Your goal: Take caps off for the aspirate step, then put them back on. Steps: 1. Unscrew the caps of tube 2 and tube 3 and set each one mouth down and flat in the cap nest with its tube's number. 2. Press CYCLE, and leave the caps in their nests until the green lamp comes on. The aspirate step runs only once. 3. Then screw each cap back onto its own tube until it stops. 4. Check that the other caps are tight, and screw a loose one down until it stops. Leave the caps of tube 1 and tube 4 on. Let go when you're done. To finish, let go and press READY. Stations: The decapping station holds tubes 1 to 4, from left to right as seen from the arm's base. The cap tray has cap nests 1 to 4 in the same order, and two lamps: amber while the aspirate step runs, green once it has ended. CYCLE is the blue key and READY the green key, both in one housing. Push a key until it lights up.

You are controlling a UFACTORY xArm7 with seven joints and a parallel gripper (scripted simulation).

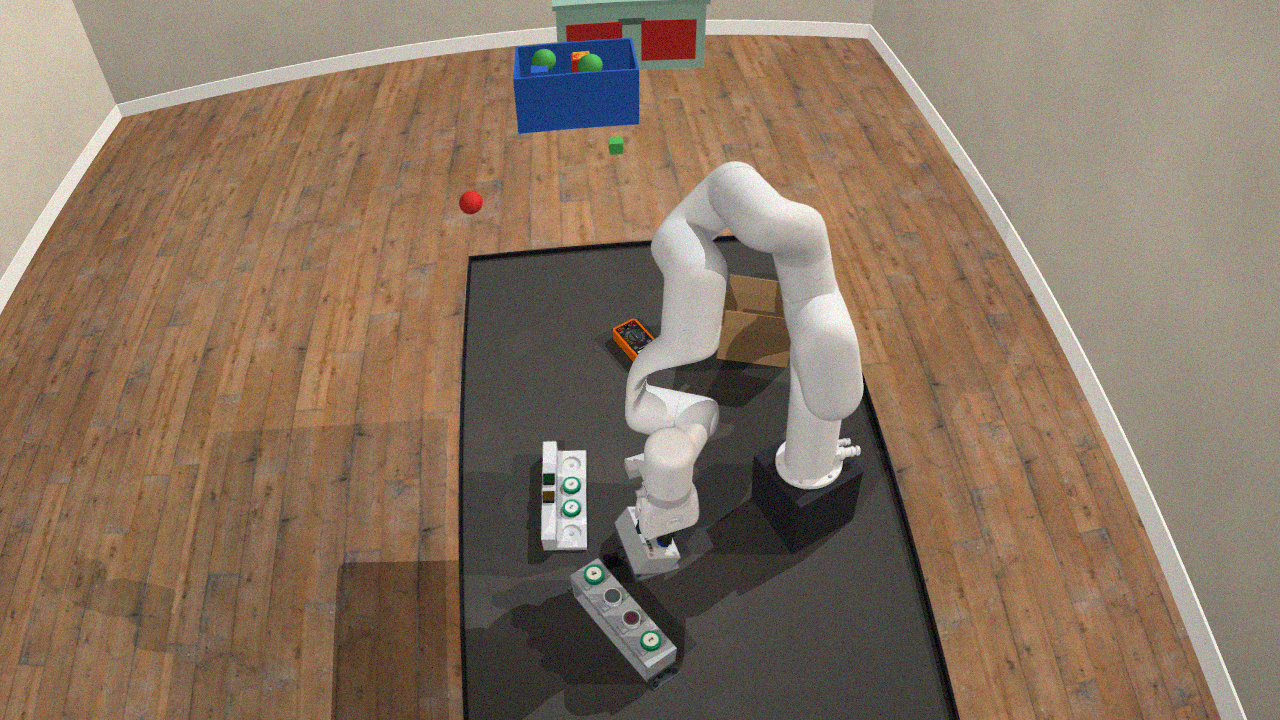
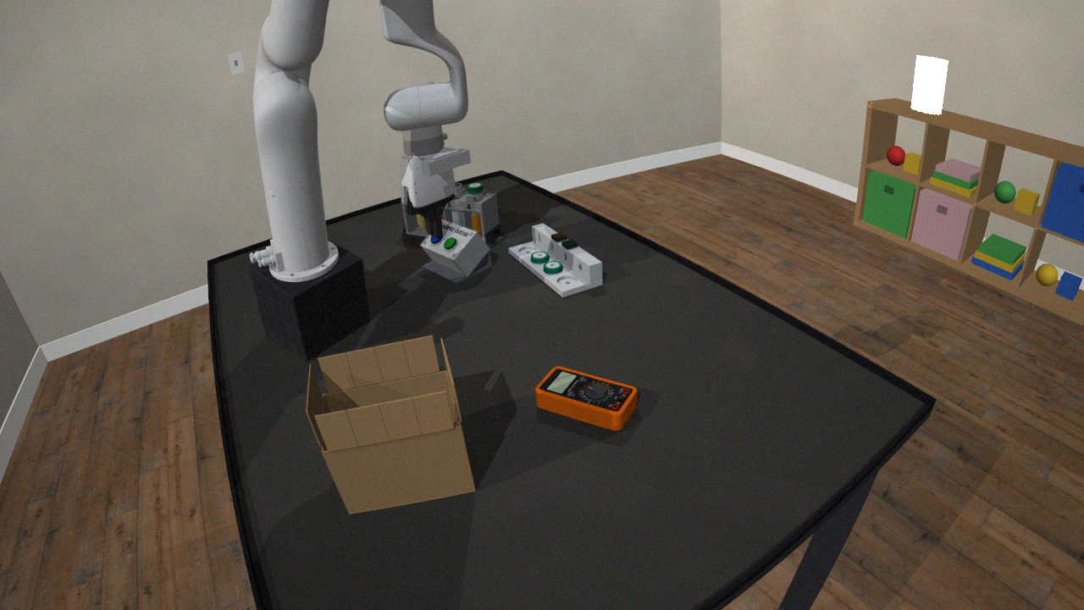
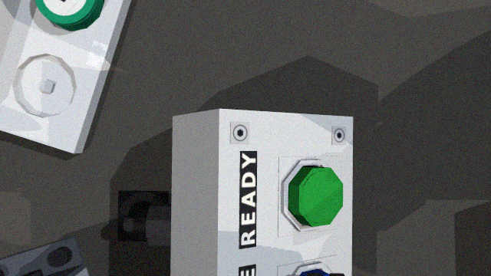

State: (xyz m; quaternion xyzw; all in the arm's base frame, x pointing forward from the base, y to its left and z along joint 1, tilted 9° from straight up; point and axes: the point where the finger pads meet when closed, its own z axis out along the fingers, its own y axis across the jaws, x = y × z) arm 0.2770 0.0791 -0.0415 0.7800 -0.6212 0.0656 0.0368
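Right now my hand is 3 cm above the blue key. Also, from my hand: cap (13 cm ahead, 8 cm to the left, 2 cm above); then green key (1 cm ahead, 4 cm to the right, 3 cm below); then key housing (2 cm ahead, 2 cm to the right, 4 cm below).
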